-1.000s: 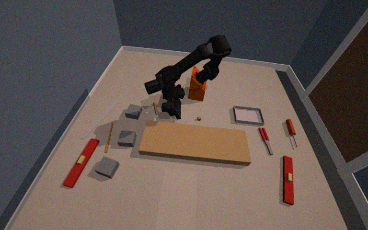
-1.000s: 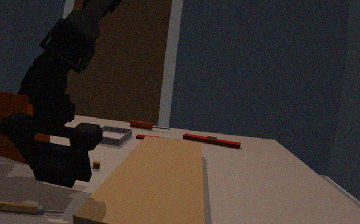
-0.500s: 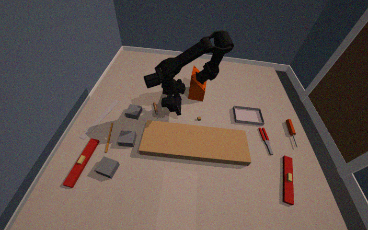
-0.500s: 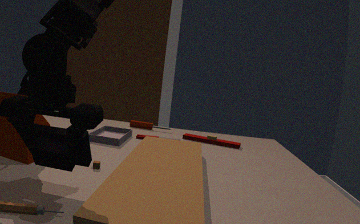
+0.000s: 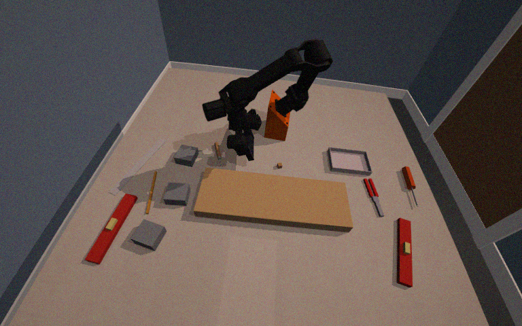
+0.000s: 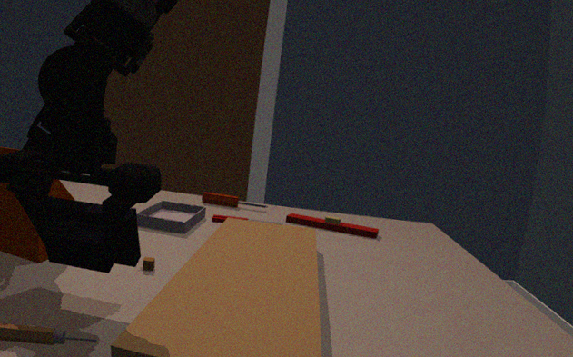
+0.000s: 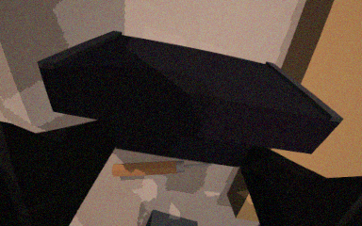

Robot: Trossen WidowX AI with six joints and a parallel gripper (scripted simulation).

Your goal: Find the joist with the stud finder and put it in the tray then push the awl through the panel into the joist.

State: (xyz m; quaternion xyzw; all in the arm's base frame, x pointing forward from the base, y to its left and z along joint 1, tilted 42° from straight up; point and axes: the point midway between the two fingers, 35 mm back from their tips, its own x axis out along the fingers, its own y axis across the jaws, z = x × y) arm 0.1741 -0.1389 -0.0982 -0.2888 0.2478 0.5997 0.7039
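Right now the stud finder is 20 mm ahead of my gripper tip and 10 mm to the left of it. From my gripper tip the other things lie so: awl (80 mm to the right, 70 mm below); then pencil (170 mm ahead, 300 mm to the right, 80 mm below); then small cube (40 mm ahead, 160 mm to the left, 70 mm below).
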